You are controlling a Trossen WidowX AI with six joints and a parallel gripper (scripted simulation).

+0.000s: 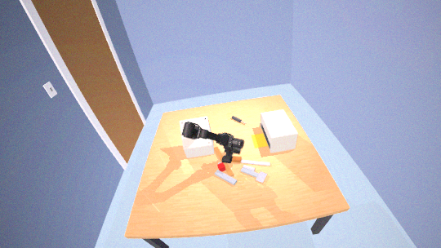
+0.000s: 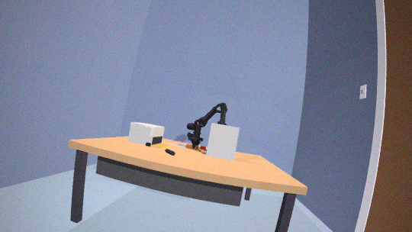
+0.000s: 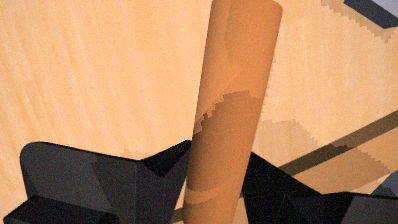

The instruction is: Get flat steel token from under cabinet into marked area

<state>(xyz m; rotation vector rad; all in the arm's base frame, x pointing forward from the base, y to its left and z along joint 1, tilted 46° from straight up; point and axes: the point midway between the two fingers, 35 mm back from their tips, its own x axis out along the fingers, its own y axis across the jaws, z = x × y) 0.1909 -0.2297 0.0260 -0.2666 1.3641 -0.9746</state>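
Right now the wooden stick is 5 cm behind my gripper tip and 1 cm to the left of it. From my gripper tip the other things lie so: grey bar: 14 cm to the right, 6 cm behind; then red cube: 8 cm behind, 6 cm to the right, 1 cm above; then t-shaped tool: 17 cm to the right, 13 cm ahead.
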